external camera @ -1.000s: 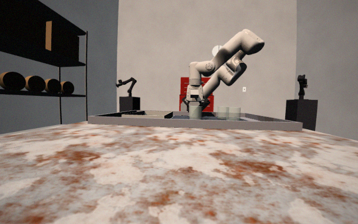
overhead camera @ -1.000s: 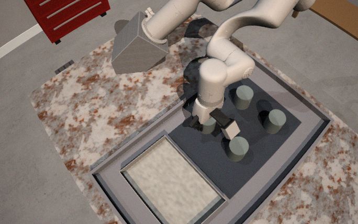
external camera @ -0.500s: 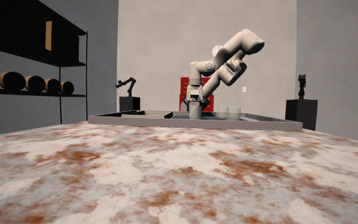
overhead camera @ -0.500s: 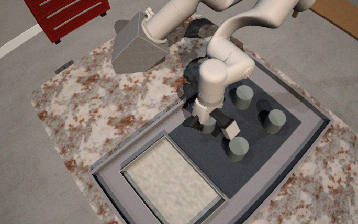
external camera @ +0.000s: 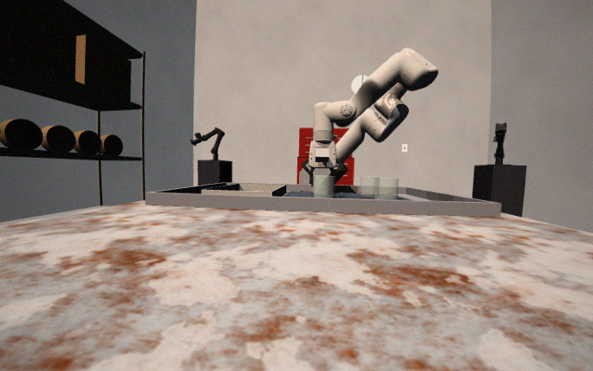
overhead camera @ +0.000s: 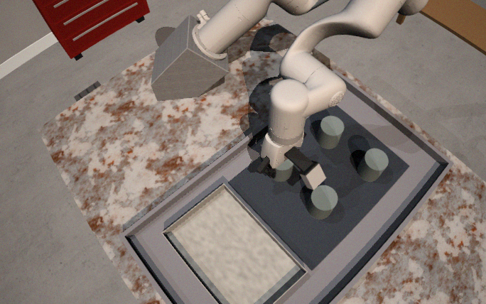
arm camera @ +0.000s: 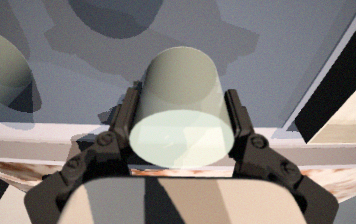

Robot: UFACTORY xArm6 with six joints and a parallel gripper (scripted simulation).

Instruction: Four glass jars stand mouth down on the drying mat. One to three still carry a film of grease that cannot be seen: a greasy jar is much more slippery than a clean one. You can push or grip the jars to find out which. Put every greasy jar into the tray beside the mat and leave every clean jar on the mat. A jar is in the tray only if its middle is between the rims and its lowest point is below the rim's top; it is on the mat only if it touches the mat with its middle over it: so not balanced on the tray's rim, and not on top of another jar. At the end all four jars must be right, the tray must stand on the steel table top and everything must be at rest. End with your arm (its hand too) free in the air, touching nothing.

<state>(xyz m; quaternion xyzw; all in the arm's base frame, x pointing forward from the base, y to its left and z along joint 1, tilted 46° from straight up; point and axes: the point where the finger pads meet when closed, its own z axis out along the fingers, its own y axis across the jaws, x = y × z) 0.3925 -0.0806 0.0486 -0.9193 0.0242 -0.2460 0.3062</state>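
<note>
Right now my hand is 23 cm to the left of the tray, 12 cm short of it and 4 cm above it. From my hand the other things lie so: dark drying mat (9 cm to the left, 8 cm ahead, 5 cm below).
</note>
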